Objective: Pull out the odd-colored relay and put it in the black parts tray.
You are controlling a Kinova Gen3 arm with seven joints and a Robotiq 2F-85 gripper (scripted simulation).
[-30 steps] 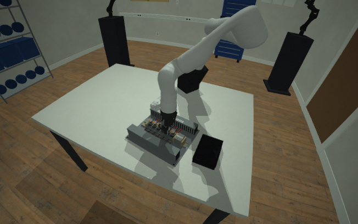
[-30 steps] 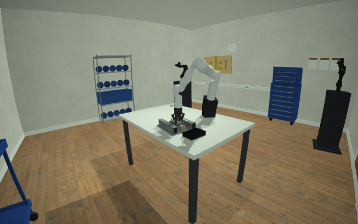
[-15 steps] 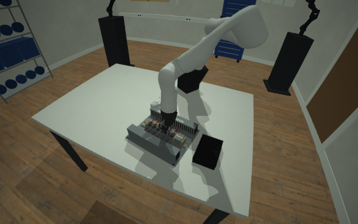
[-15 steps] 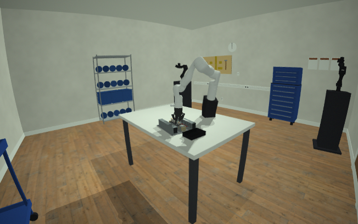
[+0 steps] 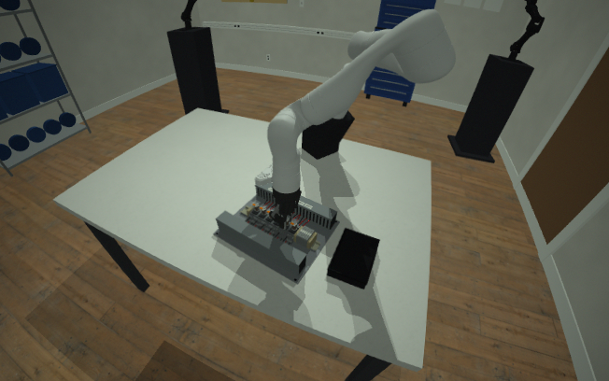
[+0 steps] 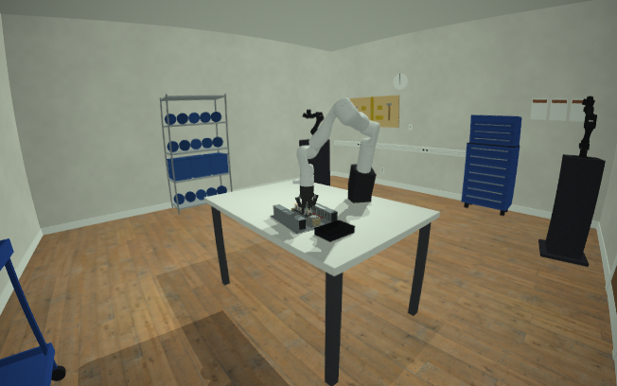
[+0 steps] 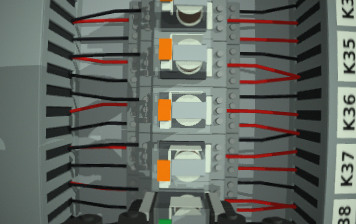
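Right now the relay is 1 cm below my hand. From my hand the other things lie so: grey relay panel: 3 cm to the right, 3 cm below, 1 cm behind; black parts tray: 22 cm to the left, 5 cm ahead, 4 cm below.
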